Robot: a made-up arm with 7 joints. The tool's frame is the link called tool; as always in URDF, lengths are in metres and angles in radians. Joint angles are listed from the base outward.
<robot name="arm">
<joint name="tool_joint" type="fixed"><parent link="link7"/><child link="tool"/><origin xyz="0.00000 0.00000 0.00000" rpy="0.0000 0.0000 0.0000"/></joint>
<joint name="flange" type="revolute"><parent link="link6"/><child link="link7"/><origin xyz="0.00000 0.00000 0.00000" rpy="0.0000 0.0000 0.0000"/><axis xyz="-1 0 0"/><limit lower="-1.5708" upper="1.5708"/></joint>
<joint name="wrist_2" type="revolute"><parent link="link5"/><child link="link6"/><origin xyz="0.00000 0.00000 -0.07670" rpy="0.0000 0.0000 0.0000"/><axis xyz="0 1 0"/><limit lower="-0.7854" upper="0.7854"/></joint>
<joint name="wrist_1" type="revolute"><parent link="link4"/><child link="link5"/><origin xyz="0.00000 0.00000 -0.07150" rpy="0.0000 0.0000 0.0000"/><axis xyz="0 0 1"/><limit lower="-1.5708" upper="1.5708"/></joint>
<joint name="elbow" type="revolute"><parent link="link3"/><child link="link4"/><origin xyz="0.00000 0.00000 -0.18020" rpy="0.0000 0.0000 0.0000"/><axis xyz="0 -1 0"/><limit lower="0.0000" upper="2.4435"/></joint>
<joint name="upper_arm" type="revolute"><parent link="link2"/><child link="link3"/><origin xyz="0.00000 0.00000 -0.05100" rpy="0.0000 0.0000 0.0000"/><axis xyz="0 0 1"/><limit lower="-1.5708" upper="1.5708"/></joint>
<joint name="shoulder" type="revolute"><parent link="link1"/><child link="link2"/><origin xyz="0.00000 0.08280 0.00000" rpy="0.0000 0.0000 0.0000"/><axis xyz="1 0 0"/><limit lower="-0.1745" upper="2.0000"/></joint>
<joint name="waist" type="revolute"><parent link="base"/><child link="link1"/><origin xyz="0.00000 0.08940 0.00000" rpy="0.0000 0.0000 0.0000"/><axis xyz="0 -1 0"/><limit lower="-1.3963" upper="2.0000"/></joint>
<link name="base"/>
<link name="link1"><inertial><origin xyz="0.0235 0.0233 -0.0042"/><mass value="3.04"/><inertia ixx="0.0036" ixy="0" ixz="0" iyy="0.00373" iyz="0" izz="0.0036"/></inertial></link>
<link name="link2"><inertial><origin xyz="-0.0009 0.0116 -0.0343"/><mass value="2"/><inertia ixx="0.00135" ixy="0" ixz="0" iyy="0.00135" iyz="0" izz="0.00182"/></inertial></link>
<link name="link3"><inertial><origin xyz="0.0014 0.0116 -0.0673"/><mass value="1.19"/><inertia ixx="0.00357" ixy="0" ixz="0" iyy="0.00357" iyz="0" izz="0.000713"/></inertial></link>
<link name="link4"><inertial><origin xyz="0.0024 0.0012 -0.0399"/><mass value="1.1"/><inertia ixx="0.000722" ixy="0" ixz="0" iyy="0.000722" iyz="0" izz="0.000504"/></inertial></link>
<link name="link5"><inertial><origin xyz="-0.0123 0.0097 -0.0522"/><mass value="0.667"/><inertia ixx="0.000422" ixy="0" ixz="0" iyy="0.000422" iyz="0" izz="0.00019"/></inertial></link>
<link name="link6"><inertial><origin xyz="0.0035 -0.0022 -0.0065"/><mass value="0.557"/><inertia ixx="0.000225" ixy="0" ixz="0" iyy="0.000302" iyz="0" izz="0.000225"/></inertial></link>
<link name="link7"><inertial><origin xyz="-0.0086 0.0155 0.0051"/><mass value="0.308"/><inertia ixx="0.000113" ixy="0" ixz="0" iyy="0.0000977" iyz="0" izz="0.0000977"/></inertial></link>
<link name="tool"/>
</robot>
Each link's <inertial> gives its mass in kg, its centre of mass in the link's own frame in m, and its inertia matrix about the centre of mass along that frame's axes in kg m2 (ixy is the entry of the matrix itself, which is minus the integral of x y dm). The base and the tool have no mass. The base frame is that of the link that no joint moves.
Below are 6 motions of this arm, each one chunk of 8 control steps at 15 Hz.
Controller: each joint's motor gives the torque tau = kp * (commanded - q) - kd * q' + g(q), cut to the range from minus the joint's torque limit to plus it. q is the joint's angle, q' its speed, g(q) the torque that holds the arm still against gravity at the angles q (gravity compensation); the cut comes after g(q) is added. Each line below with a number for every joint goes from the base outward.
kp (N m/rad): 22 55 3.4 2.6 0.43 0.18 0.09
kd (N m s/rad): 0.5 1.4 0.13 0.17 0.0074 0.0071 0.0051
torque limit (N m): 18 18 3.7 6.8 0.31 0.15 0.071
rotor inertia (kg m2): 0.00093 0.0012 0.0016 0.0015 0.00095 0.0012 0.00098
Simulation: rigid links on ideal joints. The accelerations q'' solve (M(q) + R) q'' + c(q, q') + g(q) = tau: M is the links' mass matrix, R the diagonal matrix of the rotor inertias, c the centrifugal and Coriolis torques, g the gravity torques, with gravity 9.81 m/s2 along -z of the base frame. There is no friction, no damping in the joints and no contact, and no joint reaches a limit. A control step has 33 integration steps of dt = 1/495 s. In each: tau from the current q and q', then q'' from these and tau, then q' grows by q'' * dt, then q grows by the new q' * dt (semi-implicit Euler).
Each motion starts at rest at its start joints. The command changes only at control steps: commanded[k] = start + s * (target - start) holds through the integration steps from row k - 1 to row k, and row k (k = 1, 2, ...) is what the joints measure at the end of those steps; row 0 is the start. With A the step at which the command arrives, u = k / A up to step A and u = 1 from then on. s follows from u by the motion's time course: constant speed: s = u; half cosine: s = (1 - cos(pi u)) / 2; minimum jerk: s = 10 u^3 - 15 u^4 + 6 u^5; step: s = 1 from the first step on.
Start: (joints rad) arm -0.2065 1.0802 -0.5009 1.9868 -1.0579 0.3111 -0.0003
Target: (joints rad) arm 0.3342 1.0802 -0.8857 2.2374 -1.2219 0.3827 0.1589
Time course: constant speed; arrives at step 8
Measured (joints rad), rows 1 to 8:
1: -0.1521 1.0832 -0.5650 1.9870 -1.0615 0.3218 -0.0120
2: -0.0677 1.0764 -0.6349 1.9952 -1.0799 0.3298 -0.0194
3: 0.0064 1.0726 -0.6768 2.0189 -1.1097 0.3324 -0.0015
4: 0.0736 1.0771 -0.7062 2.0567 -1.1400 0.3364 0.0380
5: 0.1431 1.0808 -0.7335 2.1018 -1.1644 0.3453 0.0848
6: 0.2153 1.0806 -0.7658 2.1483 -1.1839 0.3600 0.1296
7: 0.2847 1.0799 -0.8076 2.1919 -1.2037 0.3778 0.1679
8: 0.3500 1.0800 -0.8598 2.2306 -1.2267 0.3943 0.1958

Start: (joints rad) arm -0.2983 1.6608 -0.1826 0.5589 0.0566 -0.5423 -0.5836
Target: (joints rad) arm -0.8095 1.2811 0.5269 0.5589 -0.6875 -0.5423 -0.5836
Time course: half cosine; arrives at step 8
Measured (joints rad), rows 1 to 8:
1: -0.3165 1.6527 -0.1429 0.5532 0.0312 -0.5429 -0.5809
2: -0.3686 1.6236 -0.0348 0.5431 -0.0590 -0.5433 -0.5695
3: -0.4499 1.5680 0.1040 0.5470 -0.2120 -0.5406 -0.5454
4: -0.5513 1.4882 0.2275 0.5783 -0.3853 -0.5343 -0.5131
5: -0.6556 1.3965 0.3081 0.6245 -0.5379 -0.5307 -0.4843
6: -0.7443 1.3132 0.3468 0.6485 -0.6533 -0.5384 -0.4743
7: -0.8043 1.2563 0.3678 0.6224 -0.7245 -0.5581 -0.4939
8: -0.8270 1.2364 0.3909 0.5459 -0.7326 -0.5800 -0.5434

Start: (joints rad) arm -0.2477 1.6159 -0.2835 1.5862 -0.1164 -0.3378 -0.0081
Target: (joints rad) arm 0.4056 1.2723 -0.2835 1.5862 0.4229 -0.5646 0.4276
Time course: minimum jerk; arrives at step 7
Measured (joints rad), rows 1 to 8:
1: -0.2312 1.6081 -0.2850 1.5853 -0.1126 -0.3394 -0.0057
2: -0.1464 1.5658 -0.2895 1.5797 -0.0791 -0.3491 0.0089
3: 0.0055 1.4839 -0.2893 1.5650 0.0357 -0.3720 0.0455
4: 0.1810 1.3870 -0.2919 1.5428 0.2416 -0.4094 0.1101
5: 0.3250 1.3067 -0.2997 1.5287 0.4625 -0.4642 0.2059
6: 0.4028 1.2642 -0.3093 1.5445 0.5837 -0.5322 0.3272
7: 0.4122 1.2611 -0.3108 1.5890 0.5470 -0.5954 0.4510
8: 0.4018 1.2708 -0.3046 1.6261 0.4115 -0.6362 0.5419

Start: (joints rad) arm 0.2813 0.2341 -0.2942 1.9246 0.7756 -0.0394 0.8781
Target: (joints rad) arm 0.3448 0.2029 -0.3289 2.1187 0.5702 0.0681 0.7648
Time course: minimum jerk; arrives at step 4
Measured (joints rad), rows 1 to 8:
1: 0.2829 0.2318 -0.2935 1.9268 0.7640 -0.0350 0.8737
2: 0.2929 0.2216 -0.2947 1.9410 0.7022 -0.0105 0.8485
3: 0.3185 0.2076 -0.3107 1.9785 0.5874 0.0436 0.7947
4: 0.3530 0.1993 -0.3394 2.0379 0.5035 0.1070 0.7399
5: 0.3770 0.1972 -0.3542 2.1043 0.5142 0.1411 0.7198
6: 0.3772 0.1989 -0.3445 2.1583 0.5780 0.1240 0.7412
7: 0.3579 0.2026 -0.3255 2.1866 0.6121 0.0681 0.7828
8: 0.3355 0.2052 -0.3141 2.1879 0.5872 0.0079 0.8146

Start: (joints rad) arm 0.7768 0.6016 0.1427 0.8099 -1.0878 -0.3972 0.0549
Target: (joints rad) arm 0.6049 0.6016 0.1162 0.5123 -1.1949 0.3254 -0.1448
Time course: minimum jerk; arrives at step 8
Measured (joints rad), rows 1 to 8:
1: 0.7760 0.6017 0.1423 0.8103 -1.0890 -0.3946 0.0548
2: 0.7702 0.6025 0.1399 0.8120 -1.0983 -0.3754 0.0541
3: 0.7536 0.6039 0.1355 0.8113 -1.1263 -0.3138 0.0499
4: 0.7232 0.6050 0.1297 0.7963 -1.1727 -0.1886 0.0367
5: 0.6826 0.6046 0.1223 0.7520 -1.2175 -0.0014 0.0084
6: 0.6399 0.6023 0.1135 0.6717 -1.2342 0.2140 -0.0378
7: 0.6027 0.5986 0.1064 0.5660 -1.2126 0.4005 -0.0966
8: 0.5748 0.5953 0.1057 0.4606 -1.1690 0.5053 -0.1561

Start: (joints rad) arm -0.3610 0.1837 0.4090 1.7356 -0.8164 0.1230 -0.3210
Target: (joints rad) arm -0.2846 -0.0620 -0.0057 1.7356 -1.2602 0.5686 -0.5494
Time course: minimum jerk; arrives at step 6
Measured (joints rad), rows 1 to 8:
1: -0.3592 0.1774 0.4142 1.7359 -0.8258 0.1251 -0.3199
2: -0.3499 0.1436 0.4313 1.7376 -0.8834 0.1450 -0.3155
3: -0.3353 0.0775 0.4186 1.7384 -1.0156 0.2209 -0.3150
4: -0.3214 0.0016 0.3146 1.7267 -1.1792 0.3770 -0.3360
5: -0.3023 -0.0546 0.1129 1.6910 -1.2895 0.5775 -0.3923
6: -0.2707 -0.0812 -0.1162 1.6478 -1.3067 0.7323 -0.4856
7: -0.2453 -0.0948 -0.2670 1.6369 -1.2780 0.7692 -0.6000
8: -0.2487 -0.0972 -0.2964 1.6731 -1.2662 0.6948 -0.6997

